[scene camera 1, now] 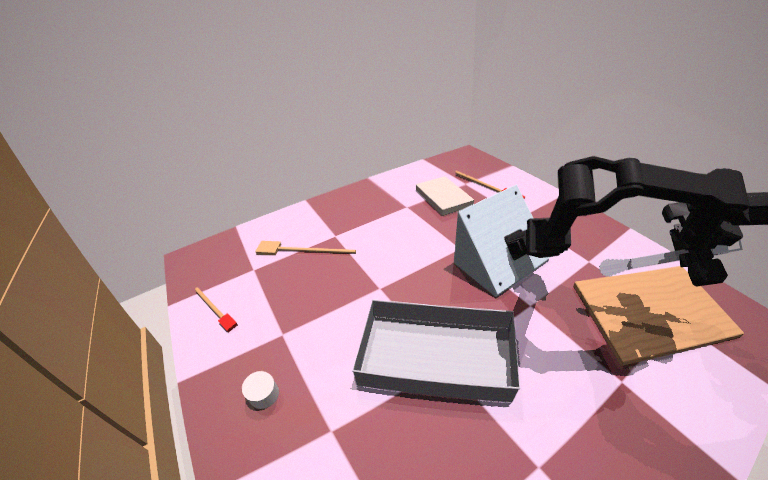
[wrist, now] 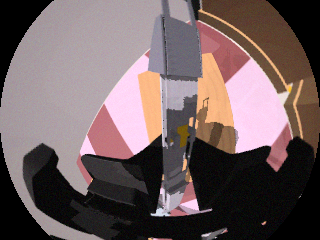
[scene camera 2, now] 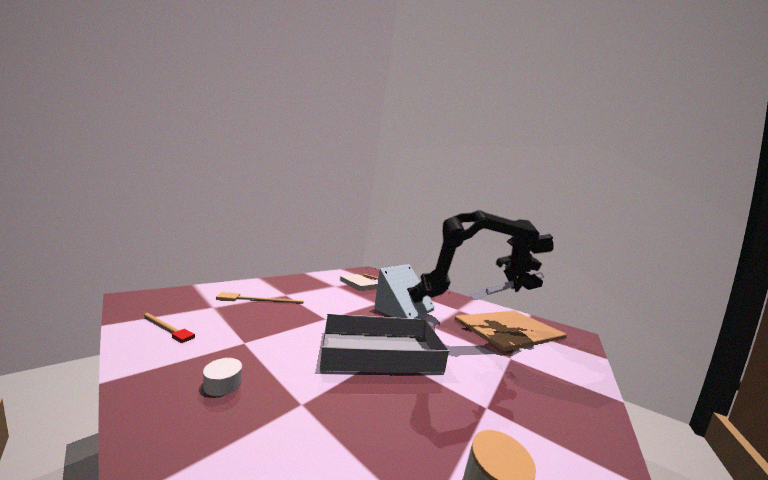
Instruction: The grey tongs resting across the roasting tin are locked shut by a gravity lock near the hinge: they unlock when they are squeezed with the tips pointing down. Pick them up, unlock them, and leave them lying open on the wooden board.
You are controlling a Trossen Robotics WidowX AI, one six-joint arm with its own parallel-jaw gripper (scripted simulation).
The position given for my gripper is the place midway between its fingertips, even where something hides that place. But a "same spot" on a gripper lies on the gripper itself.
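My gripper is visible to me in scene camera 1, in scene camera 2 and in the wrist view (174, 135). On my gripper, (scene camera 2: 511, 276) and (scene camera 1: 680, 243) are the same spot. And there is a wooden board, on which (scene camera 1: 645, 315) and (scene camera 2: 505, 328) are one and the same spot.
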